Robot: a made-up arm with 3 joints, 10 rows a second.
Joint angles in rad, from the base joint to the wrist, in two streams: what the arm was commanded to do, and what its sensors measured. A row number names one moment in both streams.
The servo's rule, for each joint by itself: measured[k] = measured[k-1] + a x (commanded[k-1-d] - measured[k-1]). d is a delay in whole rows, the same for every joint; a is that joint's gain. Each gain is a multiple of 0.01, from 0.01 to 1. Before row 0 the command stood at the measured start. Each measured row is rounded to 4 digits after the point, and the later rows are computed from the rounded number. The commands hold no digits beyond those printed.
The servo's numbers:
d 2
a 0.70 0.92 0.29
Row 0, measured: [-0.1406, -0.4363, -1.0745]
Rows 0 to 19, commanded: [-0.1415, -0.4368, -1.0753]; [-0.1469, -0.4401, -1.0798]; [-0.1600, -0.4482, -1.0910]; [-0.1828, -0.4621, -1.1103]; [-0.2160, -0.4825, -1.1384]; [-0.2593, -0.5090, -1.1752]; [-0.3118, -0.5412, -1.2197]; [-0.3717, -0.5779, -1.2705]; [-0.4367, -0.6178, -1.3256]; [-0.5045, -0.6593, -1.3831]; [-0.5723, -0.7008, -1.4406]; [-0.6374, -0.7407, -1.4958]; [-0.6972, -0.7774, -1.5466]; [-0.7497, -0.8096, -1.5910]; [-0.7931, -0.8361, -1.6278]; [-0.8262, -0.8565, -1.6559]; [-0.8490, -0.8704, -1.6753]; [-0.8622, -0.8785, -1.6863]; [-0.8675, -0.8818, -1.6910]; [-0.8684, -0.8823, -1.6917]
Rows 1 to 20, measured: [-0.1406, -0.4363, -1.0745]; [-0.1406, -0.4363, -1.0745]; [-0.1412, -0.4368, -1.0747]; [-0.1452, -0.4398, -1.0762]; [-0.1556, -0.4475, -1.0805]; [-0.1746, -0.4609, -1.0891]; [-0.2036, -0.4808, -1.1034]; [-0.2426, -0.5067, -1.1242]; [-0.2910, -0.5384, -1.1519]; [-0.3475, -0.5747, -1.1863]; [-0.4099, -0.6144, -1.2267]; [-0.4761, -0.6557, -1.2721]; [-0.5434, -0.6972, -1.3210]; [-0.6092, -0.7372, -1.3717]; [-0.6708, -0.7742, -1.4224]; [-0.7260, -0.8068, -1.4713]; [-0.7730, -0.8338, -1.5167]; [-0.8102, -0.8547, -1.5571]; [-0.8374, -0.8691, -1.5914]; [-0.8548, -0.8777, -1.6189]
